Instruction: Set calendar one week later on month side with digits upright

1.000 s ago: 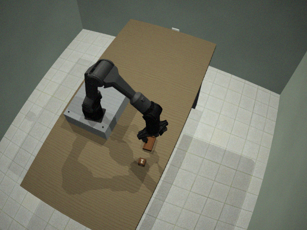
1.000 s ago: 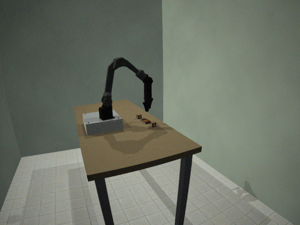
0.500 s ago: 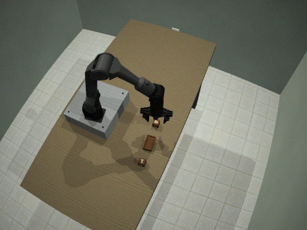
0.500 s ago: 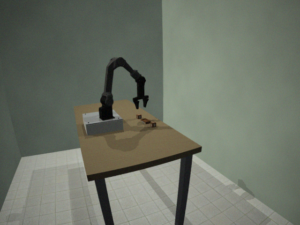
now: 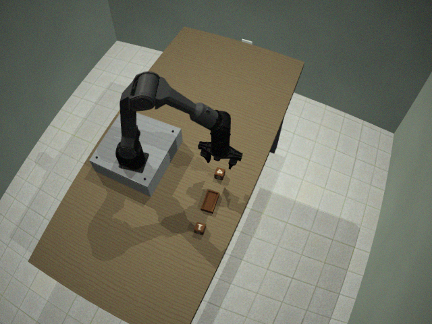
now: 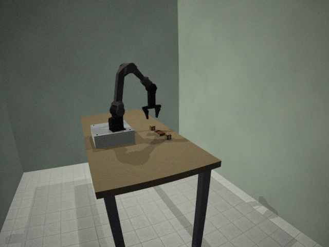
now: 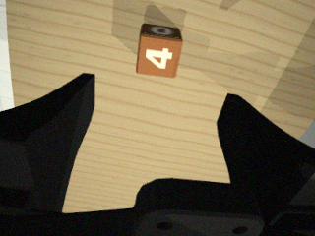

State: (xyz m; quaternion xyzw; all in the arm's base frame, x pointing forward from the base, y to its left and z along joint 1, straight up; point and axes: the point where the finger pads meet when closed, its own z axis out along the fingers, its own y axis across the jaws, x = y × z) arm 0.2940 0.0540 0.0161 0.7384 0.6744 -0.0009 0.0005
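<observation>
My hand is 80 mm above the cube. Round my hand: brown tray: 10 mm behind, 110 mm to the right, 90 mm below.
</observation>
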